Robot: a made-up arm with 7 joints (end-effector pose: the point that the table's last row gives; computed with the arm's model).
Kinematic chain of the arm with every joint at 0, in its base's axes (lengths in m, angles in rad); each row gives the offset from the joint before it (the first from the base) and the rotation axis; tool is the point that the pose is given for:
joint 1: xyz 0 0 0.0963 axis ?
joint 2: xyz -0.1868 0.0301 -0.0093 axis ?
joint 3: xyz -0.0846 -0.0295 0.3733 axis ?
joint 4: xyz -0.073 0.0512 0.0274 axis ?
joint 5: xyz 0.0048 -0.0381 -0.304 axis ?
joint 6: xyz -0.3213 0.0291 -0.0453 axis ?
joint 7: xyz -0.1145 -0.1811 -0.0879 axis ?
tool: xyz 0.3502 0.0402 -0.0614
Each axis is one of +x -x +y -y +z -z.
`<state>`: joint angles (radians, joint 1 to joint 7).
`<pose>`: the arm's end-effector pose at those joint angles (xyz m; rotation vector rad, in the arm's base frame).
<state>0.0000 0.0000 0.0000 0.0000 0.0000 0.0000 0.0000</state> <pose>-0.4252 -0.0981 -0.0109 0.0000 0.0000 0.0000</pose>
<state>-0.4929 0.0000 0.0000 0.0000 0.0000 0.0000 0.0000</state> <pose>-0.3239 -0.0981 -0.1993 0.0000 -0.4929 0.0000</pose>
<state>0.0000 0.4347 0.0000 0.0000 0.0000 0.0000 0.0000</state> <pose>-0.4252 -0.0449 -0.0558 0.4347 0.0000 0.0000</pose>
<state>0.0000 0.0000 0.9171 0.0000 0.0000 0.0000 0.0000</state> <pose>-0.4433 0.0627 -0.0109 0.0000 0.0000 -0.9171</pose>
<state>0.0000 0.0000 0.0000 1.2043 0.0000 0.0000 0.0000</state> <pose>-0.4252 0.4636 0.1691 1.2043 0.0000 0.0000</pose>
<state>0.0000 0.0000 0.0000 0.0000 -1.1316 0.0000 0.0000</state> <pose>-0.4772 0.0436 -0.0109 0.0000 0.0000 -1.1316</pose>
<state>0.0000 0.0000 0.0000 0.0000 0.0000 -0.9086 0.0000</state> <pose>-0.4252 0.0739 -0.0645 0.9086 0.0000 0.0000</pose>
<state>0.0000 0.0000 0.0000 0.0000 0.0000 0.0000 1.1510</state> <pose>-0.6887 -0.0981 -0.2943 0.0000 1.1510 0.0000</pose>
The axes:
joint 1: +y
joint 2: +x
joint 3: -z
joint 4: +x
joint 5: +z
joint 6: -x
joint 7: +y

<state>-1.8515 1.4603 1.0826 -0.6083 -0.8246 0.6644 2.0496</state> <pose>-0.3417 0.2789 -0.7157 0.8105 1.7896 0.1712</pose>
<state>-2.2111 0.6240 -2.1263 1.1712 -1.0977 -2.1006 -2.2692</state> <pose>0.4057 -0.9714 -0.4738 1.7539 -1.3971 -0.2219</pose>
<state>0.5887 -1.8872 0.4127 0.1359 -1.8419 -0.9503 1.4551</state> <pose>0.1027 -0.3070 -0.1749 -0.1176 -0.2339 -0.4567</pose>
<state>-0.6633 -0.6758 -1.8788 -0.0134 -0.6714 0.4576 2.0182</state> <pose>-0.3766 -0.7284 0.1933 -1.5712 1.1529 -0.7312</pose>
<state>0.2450 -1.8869 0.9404 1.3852 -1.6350 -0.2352 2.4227</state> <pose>0.1477 0.7973 -0.7561 1.3636 1.0044 -0.0778</pose>
